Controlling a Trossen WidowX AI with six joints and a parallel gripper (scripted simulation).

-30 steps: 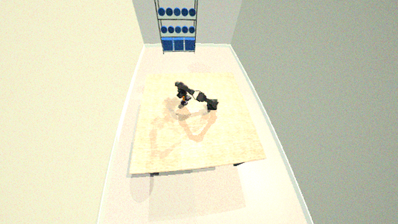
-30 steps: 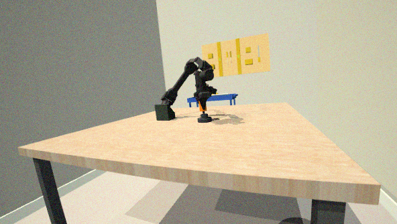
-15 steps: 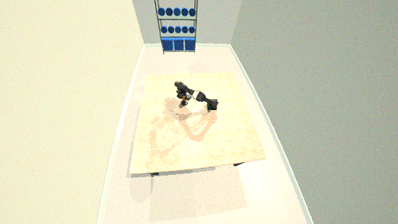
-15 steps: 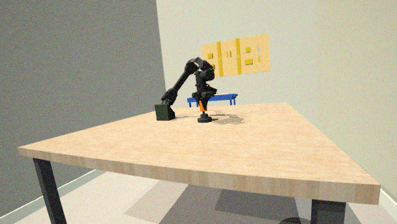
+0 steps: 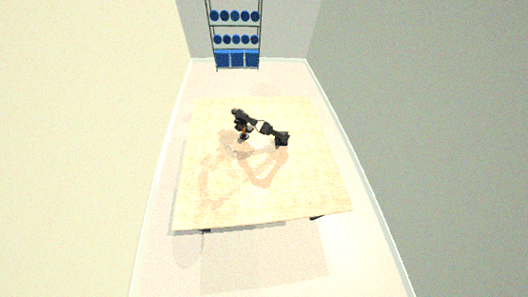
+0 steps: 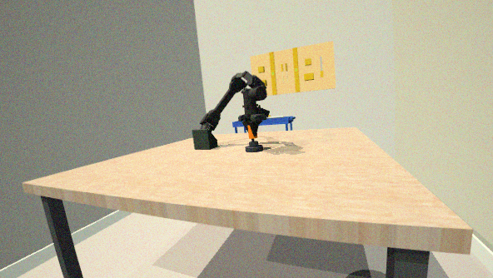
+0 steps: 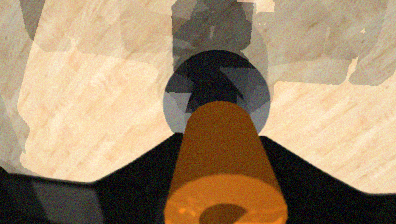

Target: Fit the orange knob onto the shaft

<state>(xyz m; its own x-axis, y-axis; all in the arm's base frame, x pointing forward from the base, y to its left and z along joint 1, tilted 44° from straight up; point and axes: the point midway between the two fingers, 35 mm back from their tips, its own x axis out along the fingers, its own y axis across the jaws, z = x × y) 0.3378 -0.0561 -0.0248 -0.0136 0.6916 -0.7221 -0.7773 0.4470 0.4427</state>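
The orange knob lies 2 cm above my gripper tip. The rest, counted from my gripper tip: pedestal 4 cm below.
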